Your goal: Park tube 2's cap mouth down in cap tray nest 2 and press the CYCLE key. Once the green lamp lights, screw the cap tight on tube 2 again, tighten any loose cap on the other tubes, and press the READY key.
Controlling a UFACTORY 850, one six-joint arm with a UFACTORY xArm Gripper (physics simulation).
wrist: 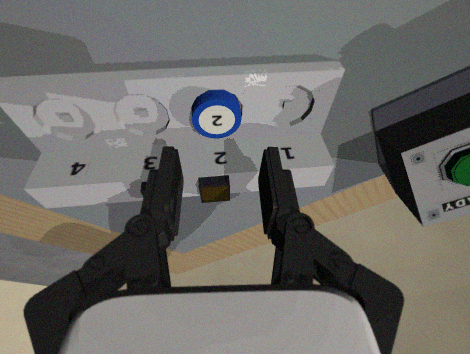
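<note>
The blue cap (216, 114) with a white disc marked 2 sits in nest 2 of the grey-white cap tray (110, 167), its numbered top facing up. Nests 1, 3 and 4 hold no cap. My gripper (221, 163) is open and empty, its fingertips apart on either side of the tray's number 2, nearer the camera than the cap. A dull amber lamp block (214, 190) shows between the fingers at the tray's front. A dark block edge beside it is mostly hidden by the left finger. The tubes do not show.
At the right stands a black box (400, 135) with a light panel, a green button (461, 169) and lettering ending in "ADY", cut by the view's edge. A wooden strip (345, 200) runs below the tray, with a pale surface beyond it.
</note>
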